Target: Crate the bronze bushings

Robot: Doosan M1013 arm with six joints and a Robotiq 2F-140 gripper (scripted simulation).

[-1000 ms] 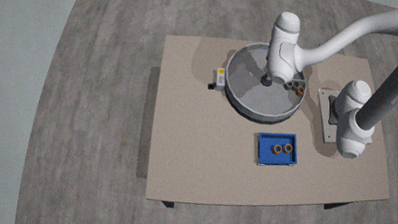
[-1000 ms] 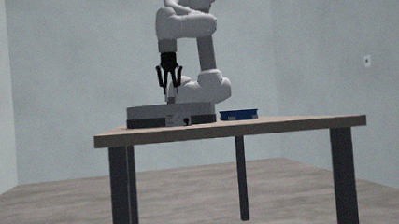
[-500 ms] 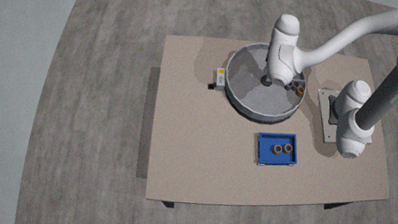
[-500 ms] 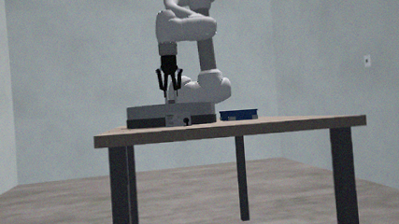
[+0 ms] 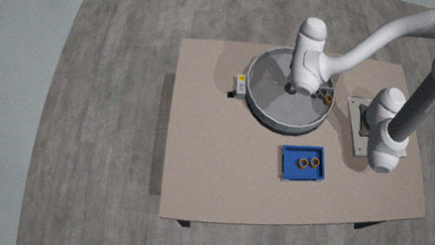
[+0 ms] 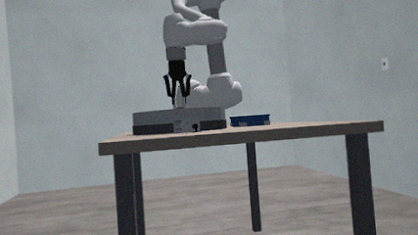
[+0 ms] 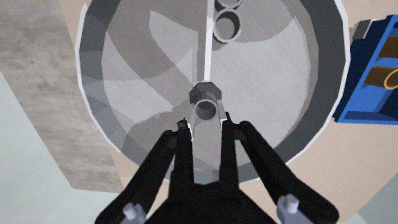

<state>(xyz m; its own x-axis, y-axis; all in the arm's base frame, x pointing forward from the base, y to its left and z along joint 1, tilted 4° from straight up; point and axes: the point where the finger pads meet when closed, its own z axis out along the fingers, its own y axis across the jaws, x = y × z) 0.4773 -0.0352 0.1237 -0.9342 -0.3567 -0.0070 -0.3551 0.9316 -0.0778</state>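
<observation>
Right now my hand is 1 cm past the grey turning table and 7 cm above it. Round my hand: blue crate: 12 cm behind, 33 cm to the left, 10 cm below.
</observation>
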